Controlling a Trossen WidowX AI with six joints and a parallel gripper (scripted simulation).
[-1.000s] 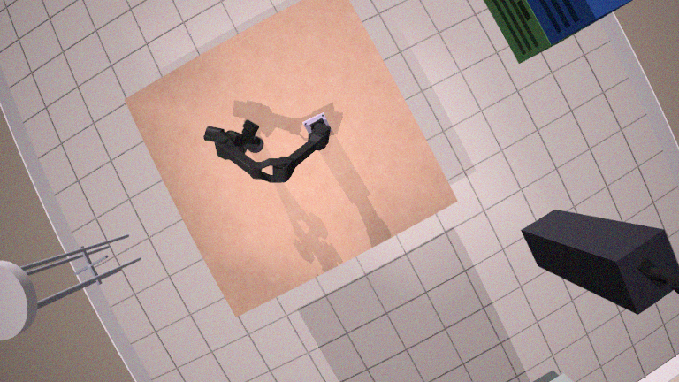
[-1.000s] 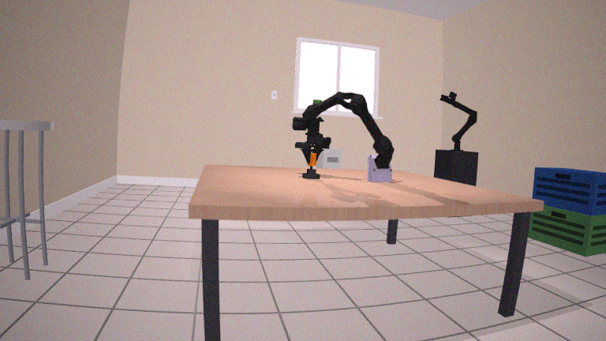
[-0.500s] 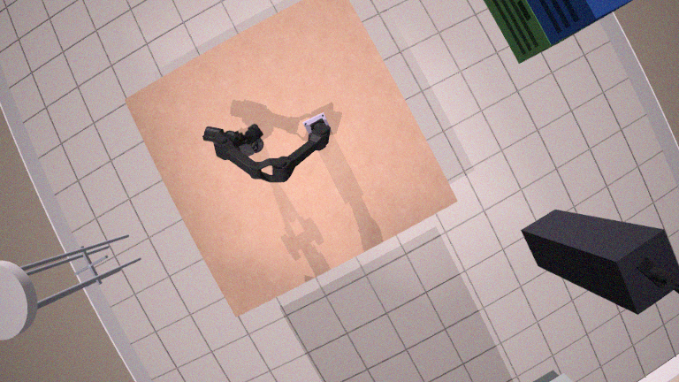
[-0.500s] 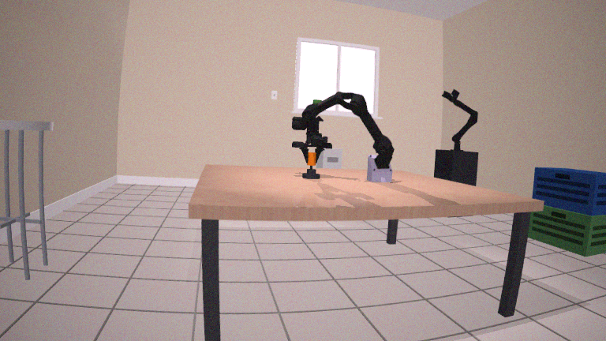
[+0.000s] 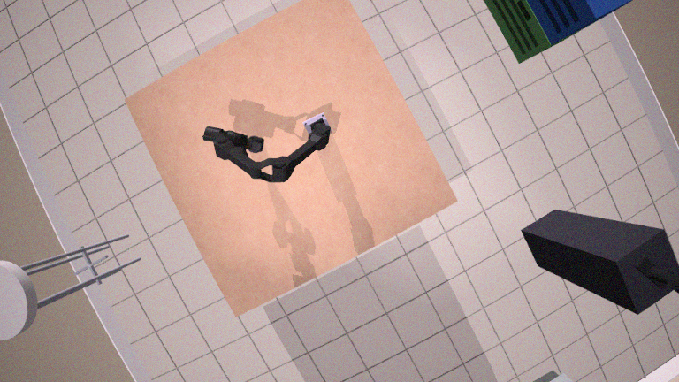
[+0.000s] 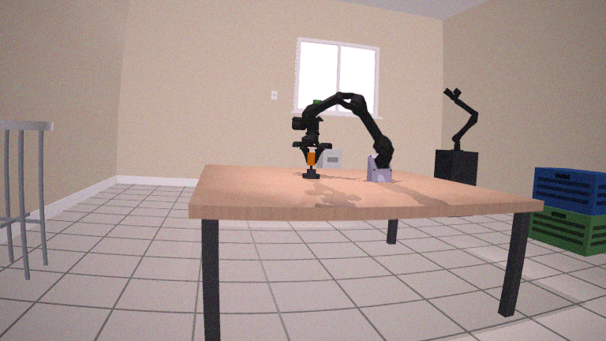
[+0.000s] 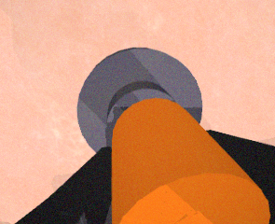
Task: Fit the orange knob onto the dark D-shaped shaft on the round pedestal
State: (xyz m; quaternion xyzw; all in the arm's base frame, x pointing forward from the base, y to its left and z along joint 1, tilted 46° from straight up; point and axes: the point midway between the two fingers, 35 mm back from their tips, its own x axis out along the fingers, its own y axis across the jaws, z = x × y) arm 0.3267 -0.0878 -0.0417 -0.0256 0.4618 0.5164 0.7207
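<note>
My gripper tip is now 2 cm below the orange knob. From my gripper tip the other things lie so: round pedestal: 4 cm below.
</note>
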